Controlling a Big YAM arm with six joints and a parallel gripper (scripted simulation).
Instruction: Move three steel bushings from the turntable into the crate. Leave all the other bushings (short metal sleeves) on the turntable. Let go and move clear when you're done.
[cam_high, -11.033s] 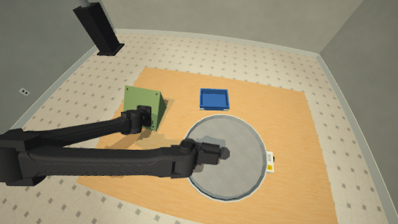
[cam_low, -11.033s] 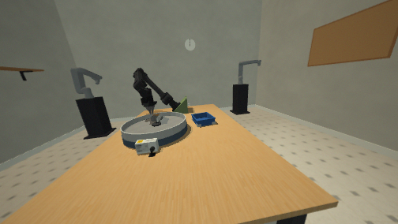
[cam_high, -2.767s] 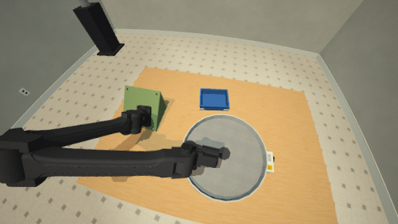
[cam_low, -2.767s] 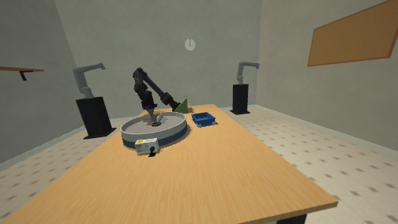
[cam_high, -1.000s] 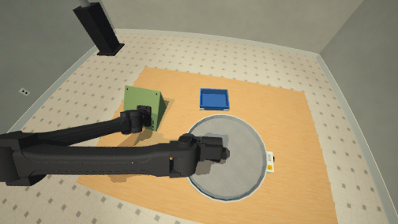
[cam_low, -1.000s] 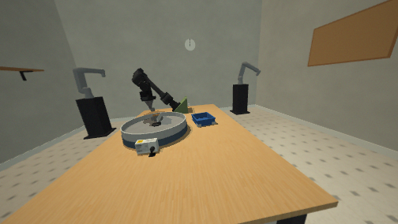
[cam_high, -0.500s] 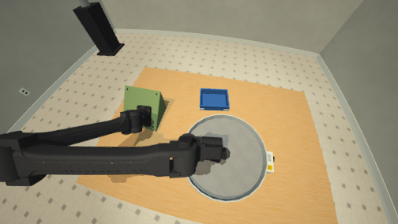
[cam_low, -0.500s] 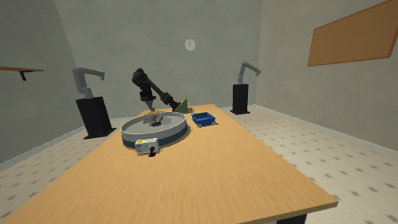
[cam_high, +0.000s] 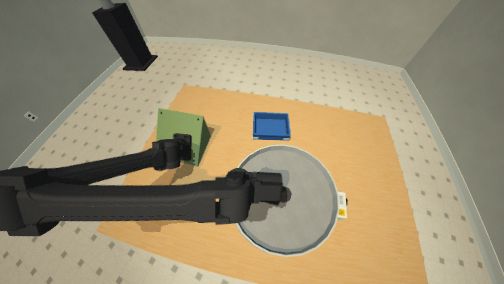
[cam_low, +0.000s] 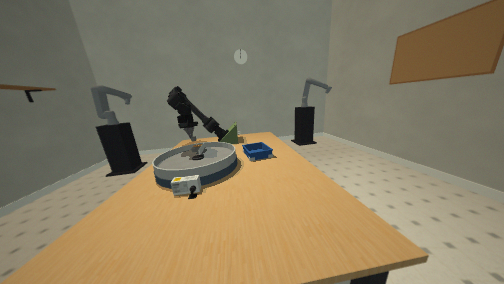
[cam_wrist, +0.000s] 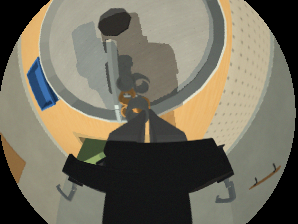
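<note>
Right now the blue crate is 400 mm to the left of my hand, 120 mm below it and 70 mm ahead of it. From my hand the other things lie so: grey turntable 150 mm ahead, 90 mm below, 50 mm to the left.
</note>
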